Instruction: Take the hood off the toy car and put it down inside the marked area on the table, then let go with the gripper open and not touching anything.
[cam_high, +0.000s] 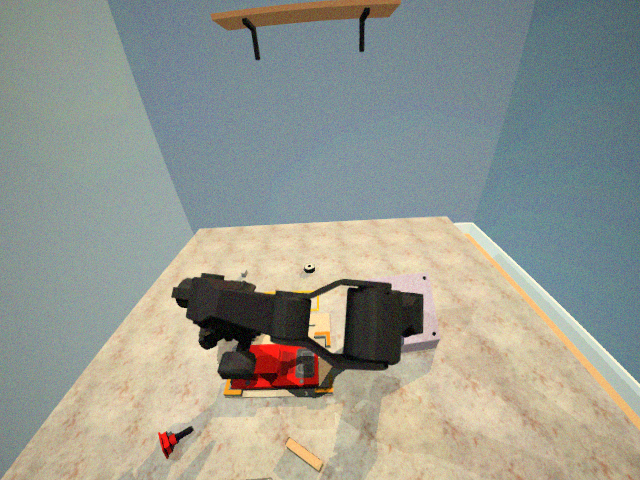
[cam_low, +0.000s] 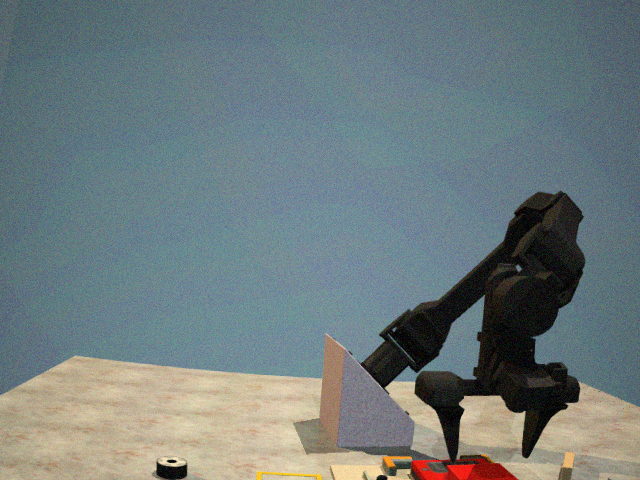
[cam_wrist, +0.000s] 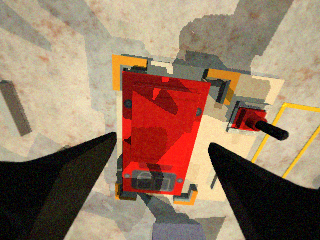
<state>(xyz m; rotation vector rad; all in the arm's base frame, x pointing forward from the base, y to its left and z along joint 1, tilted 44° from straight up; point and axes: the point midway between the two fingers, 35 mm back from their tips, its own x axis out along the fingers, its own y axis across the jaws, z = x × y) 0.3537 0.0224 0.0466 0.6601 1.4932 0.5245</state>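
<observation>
My gripper tip is now 3 cm above the hood. The rest, counted from my gripper tip: wooden block (10 cm behind, 19 cm to the left, 6 cm below).
</observation>
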